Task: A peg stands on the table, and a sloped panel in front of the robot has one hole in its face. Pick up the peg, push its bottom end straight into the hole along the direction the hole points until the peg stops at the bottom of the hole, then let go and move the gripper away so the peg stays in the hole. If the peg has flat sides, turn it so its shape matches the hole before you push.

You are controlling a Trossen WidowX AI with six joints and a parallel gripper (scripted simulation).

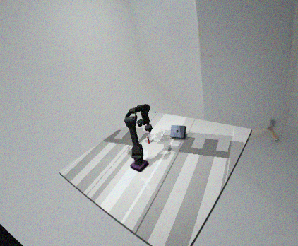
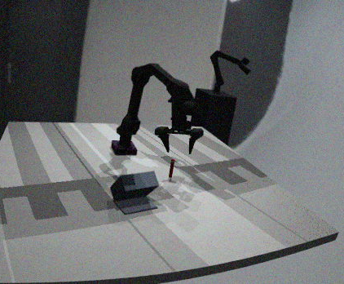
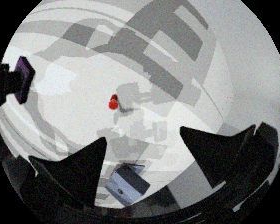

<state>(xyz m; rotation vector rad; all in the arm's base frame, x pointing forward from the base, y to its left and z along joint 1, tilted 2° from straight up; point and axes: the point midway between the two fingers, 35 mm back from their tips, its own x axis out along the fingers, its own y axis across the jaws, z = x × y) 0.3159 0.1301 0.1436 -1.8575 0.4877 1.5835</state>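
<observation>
Right now my gripper tip is 40 mm past the red peg and 70 mm above it. From my gripper tip the other things lie so: sloped grey panel 150 mm ahead, 220 mm to the right, 60 mm below.
</observation>
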